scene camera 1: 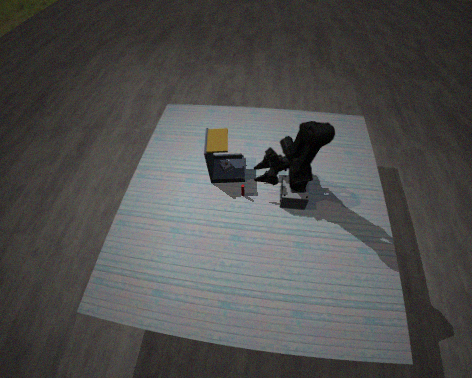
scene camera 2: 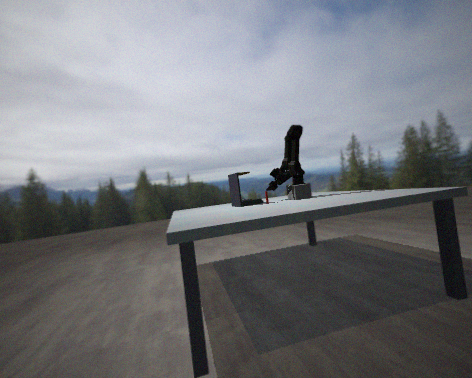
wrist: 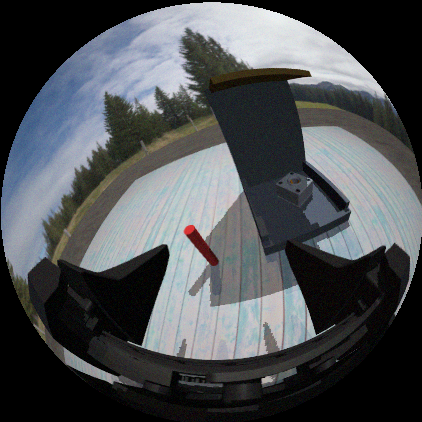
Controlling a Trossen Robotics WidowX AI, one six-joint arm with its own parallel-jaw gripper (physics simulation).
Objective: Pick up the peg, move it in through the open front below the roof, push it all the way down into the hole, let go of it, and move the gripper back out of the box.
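Places are measured from the arm's base along level axes (x ahead, y left, z up), in metres.
Pixels of known places: gripper, fingertip midpoint: point(scene camera 1: 254, 174) point(scene camera 2: 269, 187) point(wrist: 228, 249); arm's base, link origin: point(scene camera 1: 297, 185) point(scene camera 2: 298, 184).
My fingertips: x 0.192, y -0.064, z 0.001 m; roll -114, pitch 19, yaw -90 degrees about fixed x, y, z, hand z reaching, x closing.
Ahead of a thing's pixels: the offset from my fingertips to its top centre. "spot": to the spot under its first point.
The red peg @(0.052 m ahead, 0.050 m left, 0.020 m down) point(scene camera 1: 243, 190) point(scene camera 2: 267, 197) point(wrist: 202, 246) stands upright on the table, beside the box and apart from it. The dark box @(0.132 m ahead, 0.103 m right, 0.124 m up) point(scene camera 1: 229, 169) point(scene camera 2: 235, 190) point(wrist: 262, 135) has a tall back wall, a low floor and a yellow roof @(spot: 0.161 m ahead, 0.095 m right, 0.124 m up) point(scene camera 1: 217, 140) point(wrist: 260, 77). A grey block with the hole @(0.140 m ahead, 0.112 m right, 0.059 m down) point(scene camera 1: 226, 164) point(wrist: 295, 189) sits on the box floor; the hole shows empty in the wrist view. My gripper point(scene camera 1: 256, 173) point(scene camera 2: 270, 187) point(wrist: 228, 249) is open and empty. It is above the table, on the arm's side of the peg, with the peg ahead between the spread fingers in the wrist view.
The striped table top point(scene camera 1: 240, 280) point(scene camera 2: 320, 210) point(wrist: 145, 200) carries the box and the arm's base point(scene camera 1: 294, 198) point(scene camera 2: 300, 191). Low rims @(spot: 0.114 m ahead, 0.173 m right, 0.076 m down) point(wrist: 327, 187) edge the box floor. The arm rises above its base. Shadows fall around the peg and the box.
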